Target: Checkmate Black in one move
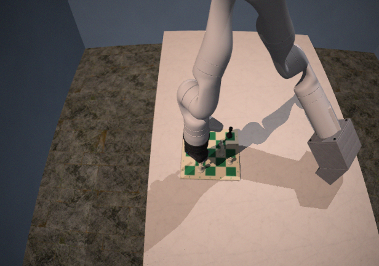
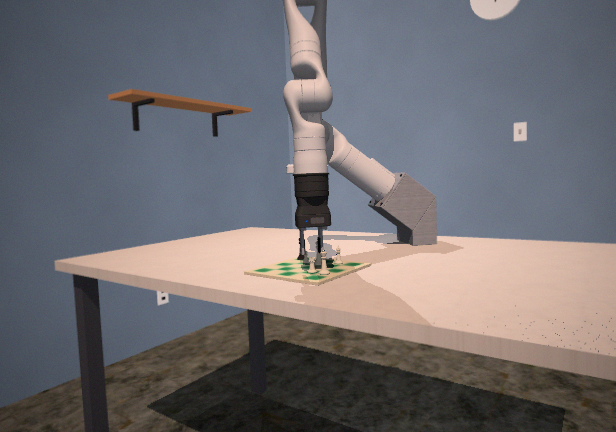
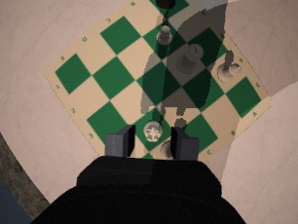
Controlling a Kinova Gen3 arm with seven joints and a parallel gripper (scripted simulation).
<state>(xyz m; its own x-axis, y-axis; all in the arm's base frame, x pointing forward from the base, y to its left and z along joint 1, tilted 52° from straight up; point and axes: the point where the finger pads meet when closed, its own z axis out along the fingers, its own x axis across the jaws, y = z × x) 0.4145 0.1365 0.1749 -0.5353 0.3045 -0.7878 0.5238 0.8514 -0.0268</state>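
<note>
My gripper is now 60 mm above the chessboard, 40 mm to the left of it and 40 mm past it. The rest, counted from my hand: black piece 120 mm behind, 110 mm to the right, 30 mm below.
</note>
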